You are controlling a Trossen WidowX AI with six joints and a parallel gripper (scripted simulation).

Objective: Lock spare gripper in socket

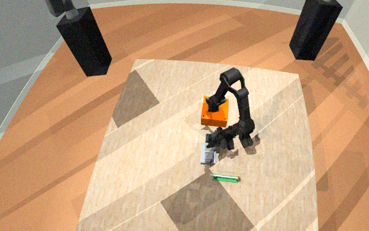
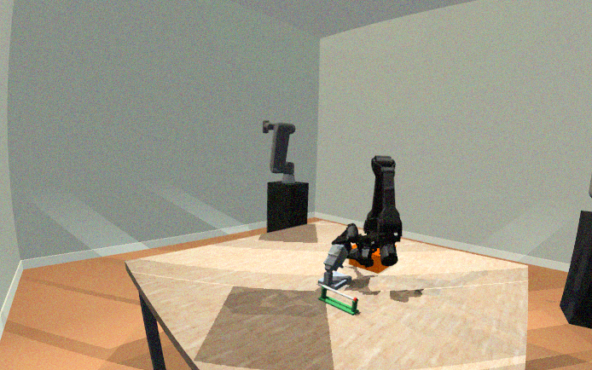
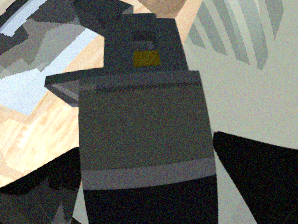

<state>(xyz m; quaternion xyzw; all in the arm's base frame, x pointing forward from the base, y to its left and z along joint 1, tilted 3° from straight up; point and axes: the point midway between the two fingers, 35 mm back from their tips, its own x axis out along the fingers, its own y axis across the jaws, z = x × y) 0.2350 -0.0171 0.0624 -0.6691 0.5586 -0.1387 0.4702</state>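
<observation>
My gripper tip is now 1 cm to the right of the spare gripper and 1 cm above it. Round my gripper tip: mount: 3 cm ahead, 1 cm to the left, 7 cm below; green cradle: 15 cm ahead, 10 cm to the left, 10 cm below.
</observation>
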